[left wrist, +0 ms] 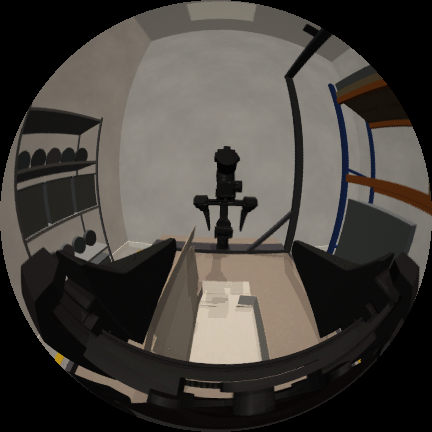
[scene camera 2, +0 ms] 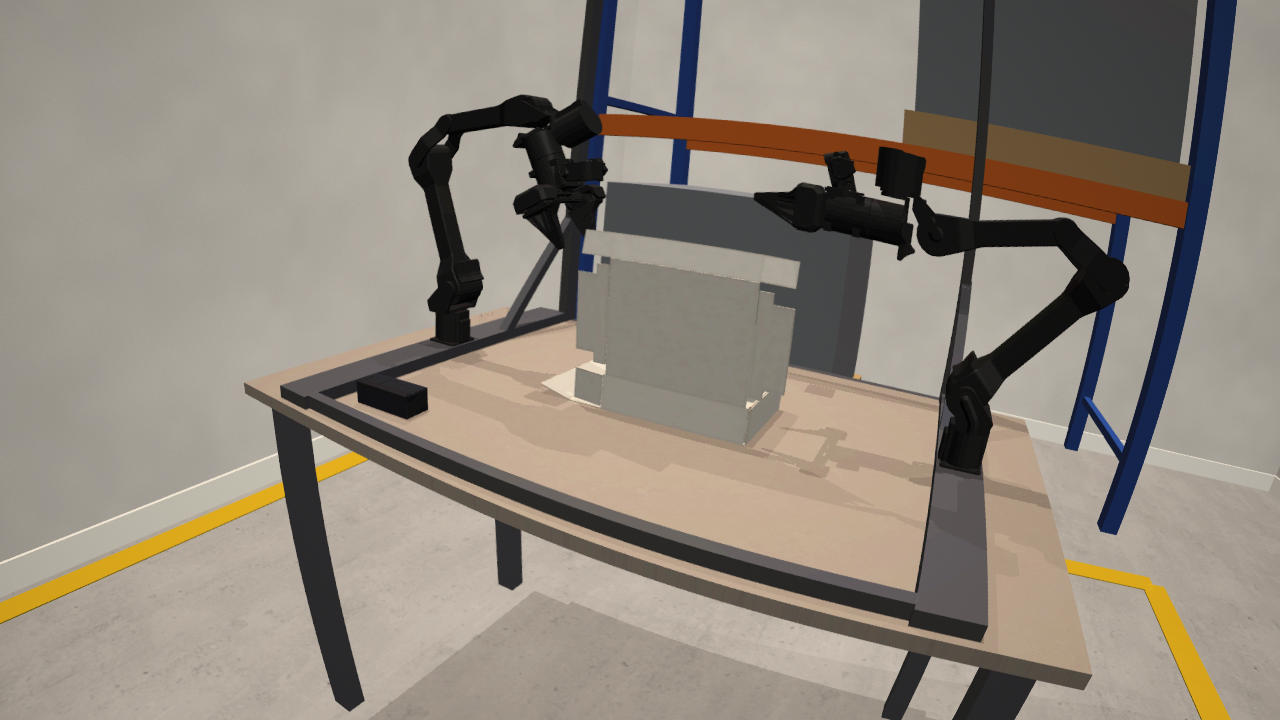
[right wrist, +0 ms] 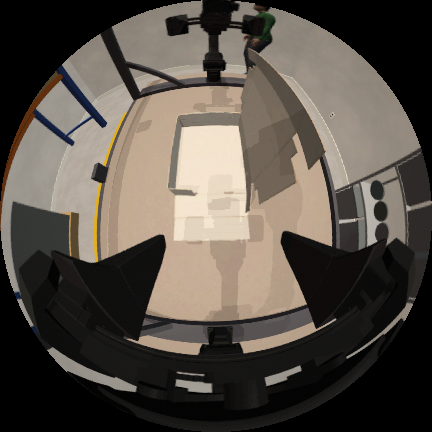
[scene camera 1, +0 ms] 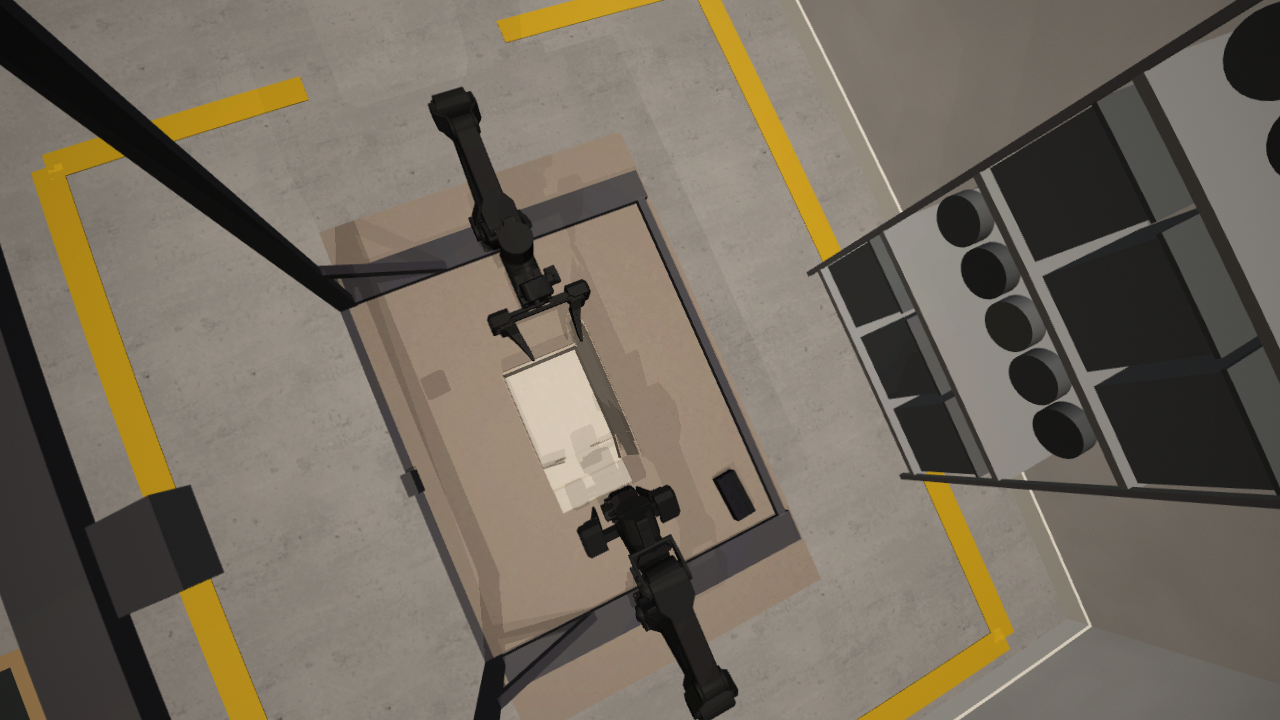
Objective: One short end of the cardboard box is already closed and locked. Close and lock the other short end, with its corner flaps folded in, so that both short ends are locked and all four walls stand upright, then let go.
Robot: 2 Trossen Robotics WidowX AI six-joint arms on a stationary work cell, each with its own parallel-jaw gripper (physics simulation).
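Pixels of known places: left gripper, fingertip midpoint: [left wrist: 236,246] [scene camera 2: 763,196] [scene camera 1: 558,351]; right gripper, fingertip midpoint: [left wrist: 224,230] [scene camera 2: 578,246] [right wrist: 224,239]; left arm's base at its link origin: [scene camera 2: 959,463] [right wrist: 213,79]; right arm's base at its link origin: [left wrist: 222,246] [scene camera 2: 451,340] [right wrist: 219,334].
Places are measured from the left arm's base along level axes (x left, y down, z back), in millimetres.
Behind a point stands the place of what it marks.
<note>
The cardboard box [scene camera 1: 554,402] {x -20, y 18, z -416 mm} [left wrist: 225,332] {x -14, y 18, z -441 mm} [right wrist: 210,155] {x -13, y 18, z -438 mm} stands open on the table. Its tall lid [scene camera 2: 684,326] {x 78, y -131, z -420 mm} [right wrist: 272,120] {x 80, y -171, z -486 mm} stands up from one long side. The short wall [right wrist: 212,119] {x -6, y -7, z -319 mm} nearer my left gripper is upright. The other short end's panel [scene camera 1: 590,488] {x -23, y 11, z -629 mm} [scene camera 2: 559,385] {x 49, y 10, z -632 mm} [right wrist: 210,230] {x -16, y 10, z -632 mm} lies flat outward. One corner flap [right wrist: 183,192] {x -74, y -9, z -548 mm} [left wrist: 246,300] {x -78, y -8, z -546 mm} is folded inward; the lid-side corner flap [scene camera 2: 588,385] {x 70, y -11, z -567 mm} sticks straight out. My left gripper [scene camera 1: 556,350] {x 0, y -317, z -351 mm} [scene camera 2: 757,196] {x 0, y -317, z -351 mm} [left wrist: 236,246] {x 0, y -317, z -351 mm} is open, above the closed end. My right gripper [scene camera 2: 573,238] {x 0, y -205, z -644 mm} [left wrist: 224,230] {x 0, y -205, z -644 mm} [right wrist: 224,239] {x 0, y -205, z -644 mm} is open, above and beyond the flat panel.
A black block [scene camera 1: 733,494] {x 274, y -15, z -781 mm} [scene camera 2: 392,396] {x 302, y -10, z -757 mm} lies on the table [scene camera 1: 698,394] {x 305, y 19, z -536 mm} [scene camera 2: 554,465] {x 276, y 19, z -489 mm} near a corner. A dark frame [scene camera 2: 626,539] {x 380, y 16, z -334 mm} [scene camera 1: 711,358] {x 366, y -1, z -469 mm} runs along the table's edges. The lid rises high beside the box. A small dark block [scene camera 1: 412,481] {x -362, y -38, z -454 mm} [right wrist: 99,172] {x -357, y -20, z -462 mm} sits at the opposite long edge.
</note>
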